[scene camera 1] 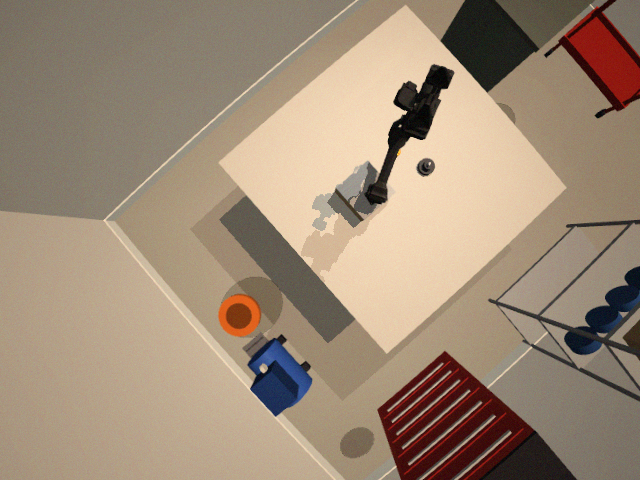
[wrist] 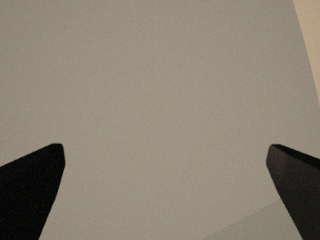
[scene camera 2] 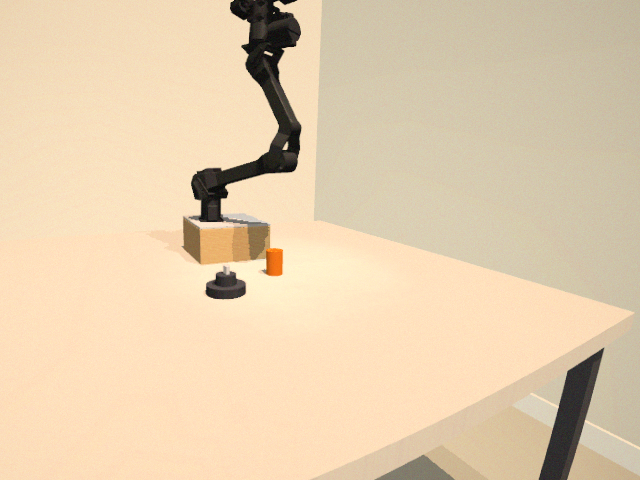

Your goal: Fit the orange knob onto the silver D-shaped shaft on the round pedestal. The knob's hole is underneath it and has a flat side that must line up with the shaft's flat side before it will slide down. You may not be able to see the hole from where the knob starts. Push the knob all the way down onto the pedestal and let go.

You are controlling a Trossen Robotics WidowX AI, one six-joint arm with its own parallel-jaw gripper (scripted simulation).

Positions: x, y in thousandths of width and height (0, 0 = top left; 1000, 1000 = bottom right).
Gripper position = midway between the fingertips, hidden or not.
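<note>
With nothing in it, my gripper (scene camera 1: 680, 178) is open. I can see my gripper (wrist: 530, 644) in the wrist view as well.
</note>
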